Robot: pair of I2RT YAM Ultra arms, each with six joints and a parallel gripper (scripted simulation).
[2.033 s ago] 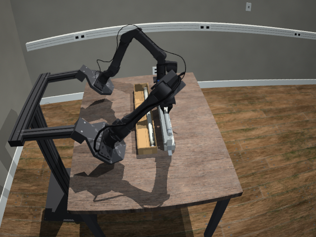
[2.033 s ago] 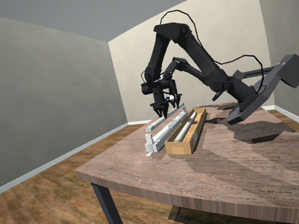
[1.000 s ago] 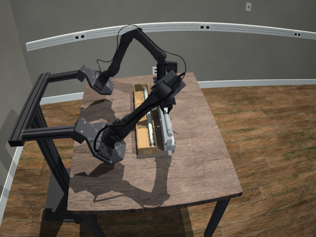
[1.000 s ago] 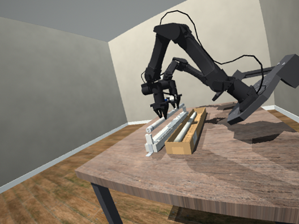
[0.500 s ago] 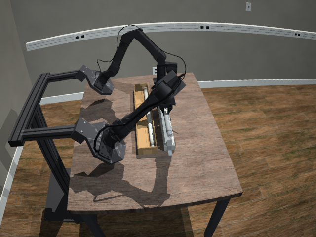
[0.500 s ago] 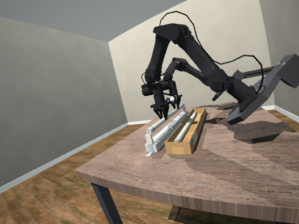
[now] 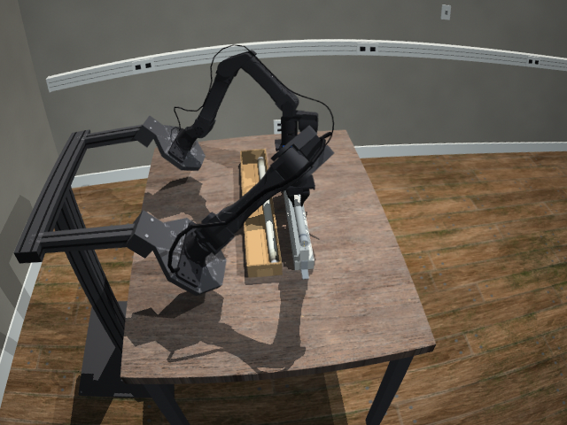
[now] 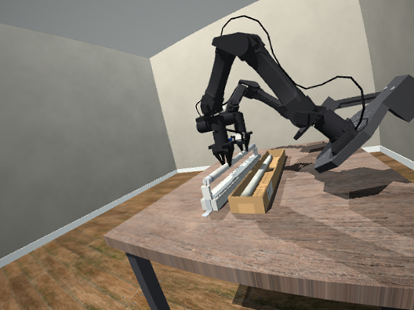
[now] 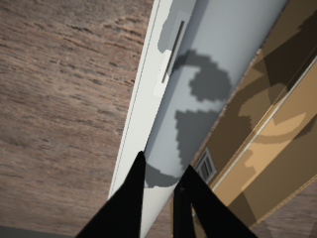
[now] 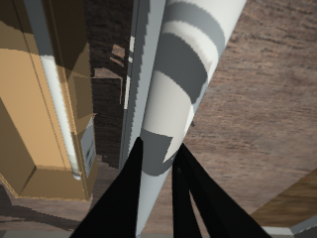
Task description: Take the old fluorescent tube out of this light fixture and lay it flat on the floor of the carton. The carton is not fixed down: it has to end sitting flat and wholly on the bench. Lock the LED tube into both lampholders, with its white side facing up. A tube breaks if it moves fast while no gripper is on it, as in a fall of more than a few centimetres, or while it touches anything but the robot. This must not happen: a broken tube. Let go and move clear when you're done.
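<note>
My right gripper is now 120 mm to the right of the LED tube, 20 mm short of it and 10 mm above it. The rest, counted from my right hand: old fluorescent tube: 130 mm to the left, 90 mm below, 80 mm behind; then light fixture: 120 mm to the left, 50 mm below, 20 mm ahead; then carton: 130 mm to the left, 110 mm behind, 80 mm below.
The LED tube is 2 cm behind my left hand and 12 cm to the right of it. Also, from my left hand: old fluorescent tube 11 cm behind, 11 cm to the right, 8 cm below; then light fixture 2 cm behind, 12 cm to the right, 5 cm below; then carton 14 cm behind, 10 cm to the right, 7 cm below.
</note>
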